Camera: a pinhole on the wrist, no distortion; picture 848 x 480 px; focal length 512.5 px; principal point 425.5 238.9 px. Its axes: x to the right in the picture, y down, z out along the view. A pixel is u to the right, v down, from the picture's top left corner.
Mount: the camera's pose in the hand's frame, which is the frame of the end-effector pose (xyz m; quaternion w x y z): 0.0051 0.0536 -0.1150 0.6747 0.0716 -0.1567 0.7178
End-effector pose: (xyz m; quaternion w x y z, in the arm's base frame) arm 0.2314 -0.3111 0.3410 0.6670 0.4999 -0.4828 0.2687
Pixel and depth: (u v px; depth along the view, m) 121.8 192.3 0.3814
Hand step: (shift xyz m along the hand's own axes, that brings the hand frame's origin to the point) 0.0160 -0.2814 0.1772
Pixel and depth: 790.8 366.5 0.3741
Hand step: -0.1490 0.1818 0.3087
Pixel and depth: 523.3 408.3 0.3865
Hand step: -0.1693 -0.0061 0.2553
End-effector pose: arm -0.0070 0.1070 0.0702 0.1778 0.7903 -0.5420 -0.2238
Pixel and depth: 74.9 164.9 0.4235
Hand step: 0.0427 -0.3542 0.2002
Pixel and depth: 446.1 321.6 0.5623
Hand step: -0.1477 -0.1095 0.4094
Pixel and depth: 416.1 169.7 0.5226
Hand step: 0.0190 -0.1206 0.3826
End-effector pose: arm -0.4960 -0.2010 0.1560 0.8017 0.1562 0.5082 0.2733
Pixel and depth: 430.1 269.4 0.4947
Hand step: -0.0782 -0.1025 0.3480
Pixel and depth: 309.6 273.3 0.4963
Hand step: -0.0729 -0.2135 0.3123
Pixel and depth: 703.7 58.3 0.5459
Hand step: 0.1129 0.1662 0.5163
